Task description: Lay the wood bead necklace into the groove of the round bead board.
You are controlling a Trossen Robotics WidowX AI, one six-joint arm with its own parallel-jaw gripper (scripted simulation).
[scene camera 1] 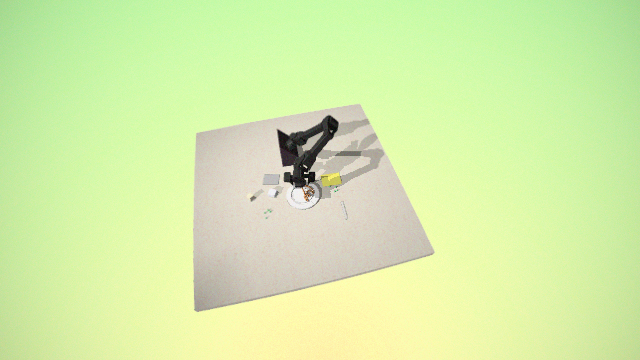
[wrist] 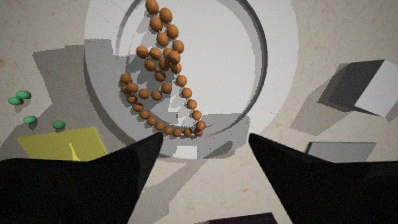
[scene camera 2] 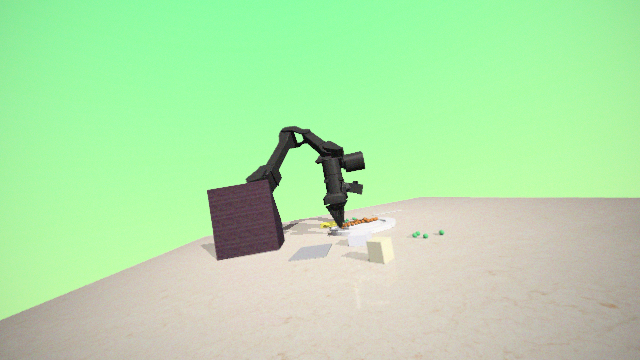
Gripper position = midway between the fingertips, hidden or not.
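Observation:
There's a yellow card (wrist: 84, 144) here, and a grey flat plate (wrist: 337, 152) as well. My gripper (scene camera 2: 341, 224) (wrist: 206, 136) is open, and it's holding nothing.

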